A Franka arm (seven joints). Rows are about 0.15 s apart.
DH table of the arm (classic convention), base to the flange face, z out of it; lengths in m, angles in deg. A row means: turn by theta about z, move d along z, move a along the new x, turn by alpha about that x. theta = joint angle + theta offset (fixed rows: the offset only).
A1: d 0.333, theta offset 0, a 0, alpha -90
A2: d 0, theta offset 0, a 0, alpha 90
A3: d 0.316, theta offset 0, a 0.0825, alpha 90
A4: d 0, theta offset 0, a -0.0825, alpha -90
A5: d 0.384, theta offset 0, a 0, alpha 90
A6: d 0, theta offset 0, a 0.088, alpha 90
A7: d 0.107, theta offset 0, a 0, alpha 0
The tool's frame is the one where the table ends.
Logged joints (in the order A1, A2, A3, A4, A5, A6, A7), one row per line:
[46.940 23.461 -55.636 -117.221 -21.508 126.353 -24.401]
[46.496 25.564 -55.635 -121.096 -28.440 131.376 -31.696]
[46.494 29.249 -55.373 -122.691 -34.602 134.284 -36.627]
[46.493 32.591 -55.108 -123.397 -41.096 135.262 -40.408]
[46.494 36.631 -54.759 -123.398 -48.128 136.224 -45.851]
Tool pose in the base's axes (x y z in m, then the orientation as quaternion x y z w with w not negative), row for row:
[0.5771 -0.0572 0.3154 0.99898 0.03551 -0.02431 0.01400]
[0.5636 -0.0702 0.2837 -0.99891 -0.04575 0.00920 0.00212]
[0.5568 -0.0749 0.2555 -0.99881 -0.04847 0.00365 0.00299]
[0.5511 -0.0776 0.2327 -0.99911 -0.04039 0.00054 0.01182]
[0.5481 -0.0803 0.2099 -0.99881 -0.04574 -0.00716 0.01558]
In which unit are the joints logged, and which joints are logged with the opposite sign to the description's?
The joints are logged in degrees. Opposite sign: A5.
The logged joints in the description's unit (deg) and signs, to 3 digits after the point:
[46.940 23.461 -55.636 -117.221 21.508 126.353 -24.401]
[46.496 25.564 -55.635 -121.096 28.440 131.376 -31.696]
[46.494 29.249 -55.373 -122.691 34.602 134.284 -36.627]
[46.493 32.591 -55.108 -123.397 41.096 135.262 -40.408]
[46.494 36.631 -54.759 -123.398 48.128 136.224 -45.851]

